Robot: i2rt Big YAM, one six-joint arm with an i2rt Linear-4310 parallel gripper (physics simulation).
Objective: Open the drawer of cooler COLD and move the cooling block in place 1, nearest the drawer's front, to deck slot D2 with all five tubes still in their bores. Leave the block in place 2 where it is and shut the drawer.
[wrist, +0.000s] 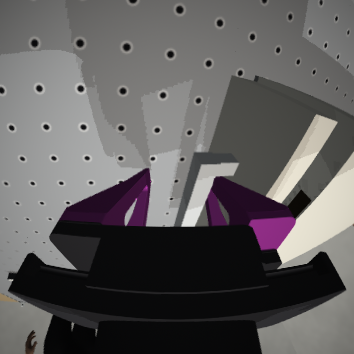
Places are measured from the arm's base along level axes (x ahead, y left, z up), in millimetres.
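Pixels of known places: gripper, between the fingertips: (176, 174).
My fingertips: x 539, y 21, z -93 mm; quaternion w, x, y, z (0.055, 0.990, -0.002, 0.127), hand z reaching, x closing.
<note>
Ahead of a thing's pixels: the offset from my fingertips to its top centre. "*": to the spot under its first point. Level surfaces: height alone.
My gripper (176, 174) has two purple fingers, open and with nothing held between them. A light grey bar handle @[* 6 mm ahead, 12 mm left, 31 mm up] (198, 191) stands out from a dark grey front panel @[* 35 mm ahead, 58 mm left, 31 mm up] (260, 117) on the right. The handle's far end bends back to the panel. In this view the handle runs down between the two fingers, nearer the right one; its near end is hidden behind the black gripper body. Whether the fingers are level with the handle cannot be told. No cooler name is readable. The cooling blocks, their tubes and slot D2 do not show.
A grey deck @[14 mm down] (47, 110) with rows of dark round holes spreads across the left and the top, with shadows over it. At the right, a cream strip @[* 40 mm ahead, 52 mm left, 57 mm up] (300, 155) and a curved cream body (327, 200) stand beside the dark panel, with a small black patch @[* 50 mm ahead, 26 mm left, 66 mm up] (300, 203) between them.
</note>
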